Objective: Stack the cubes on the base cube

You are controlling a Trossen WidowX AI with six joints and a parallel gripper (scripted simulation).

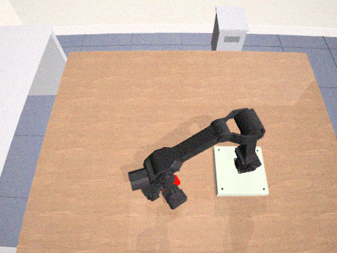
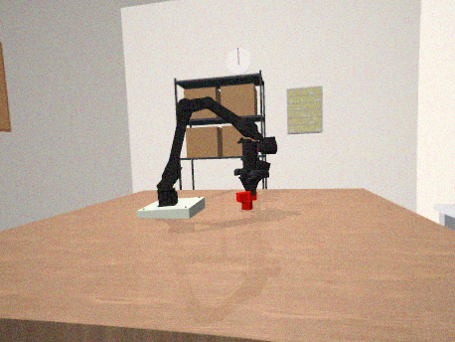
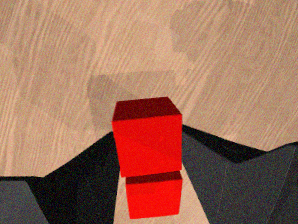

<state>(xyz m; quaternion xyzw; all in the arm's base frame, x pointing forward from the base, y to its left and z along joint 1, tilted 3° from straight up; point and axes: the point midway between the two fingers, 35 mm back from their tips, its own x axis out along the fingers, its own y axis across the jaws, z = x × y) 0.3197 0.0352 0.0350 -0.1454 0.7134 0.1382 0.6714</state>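
My gripper tip is now right at the red cube.
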